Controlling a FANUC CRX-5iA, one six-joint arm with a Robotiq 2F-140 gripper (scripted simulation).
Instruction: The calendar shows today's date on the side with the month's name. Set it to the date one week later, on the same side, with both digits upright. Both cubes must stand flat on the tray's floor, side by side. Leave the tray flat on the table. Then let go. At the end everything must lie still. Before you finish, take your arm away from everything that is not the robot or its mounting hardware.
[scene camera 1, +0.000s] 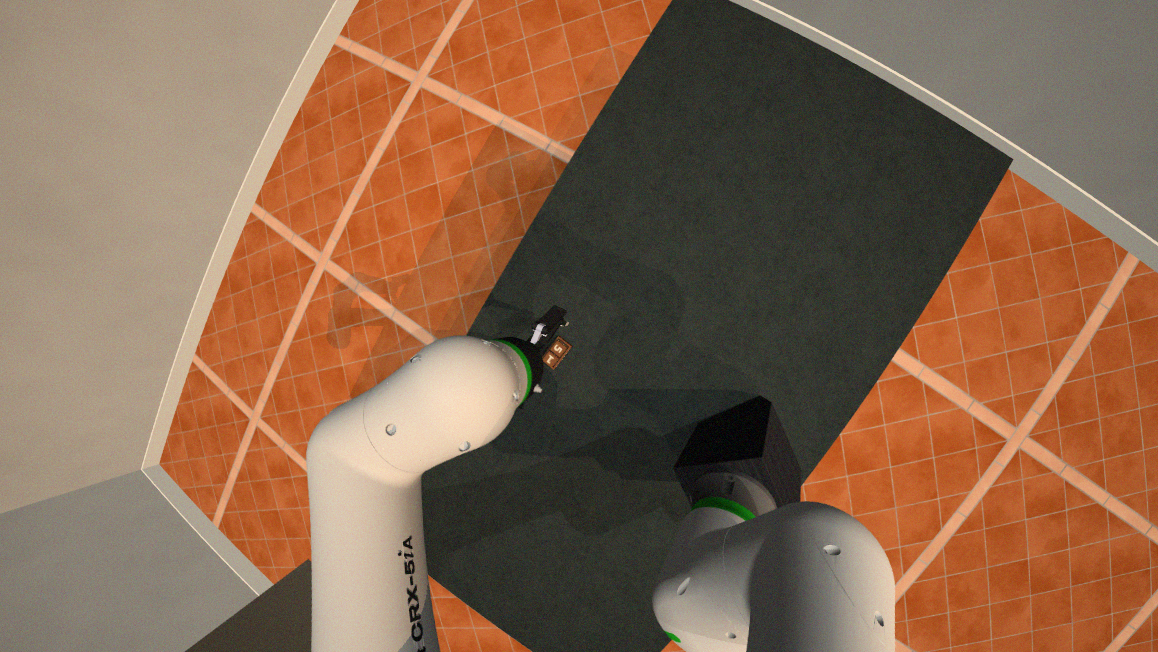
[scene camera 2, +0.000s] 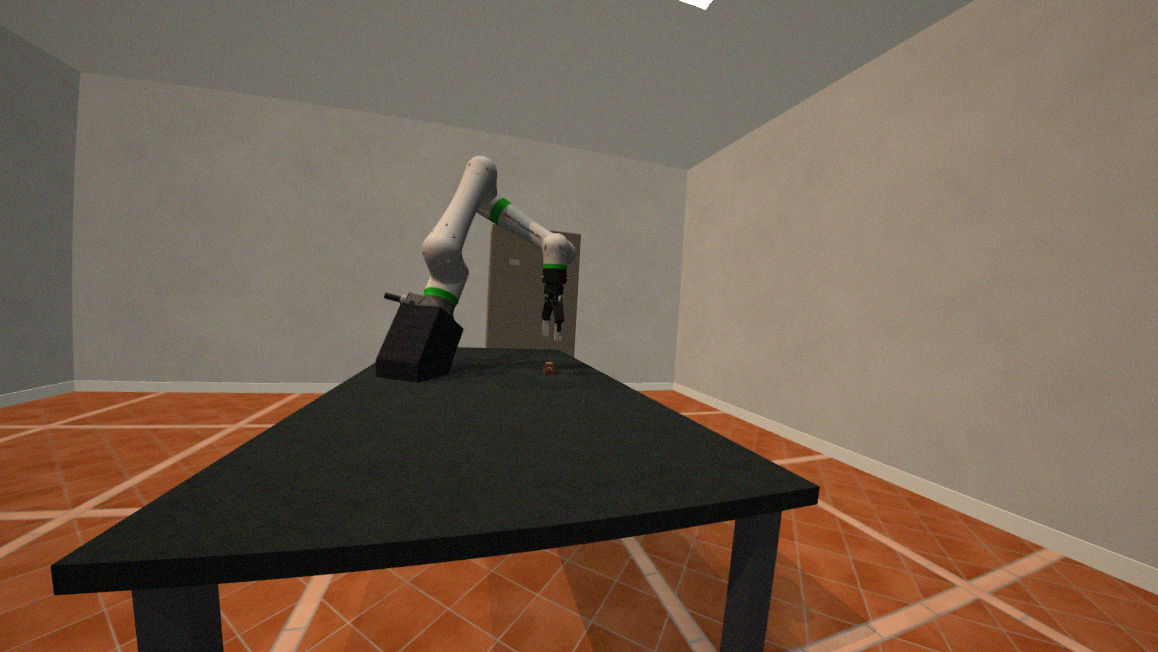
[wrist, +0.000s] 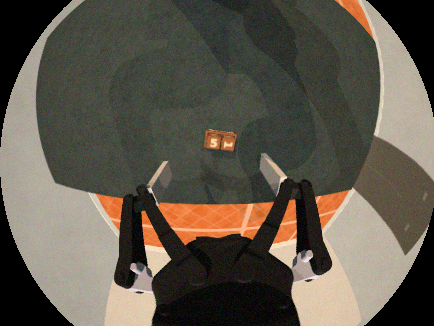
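My gripper (scene camera 2: 551, 338). Gripper (wrist: 215, 165) too.
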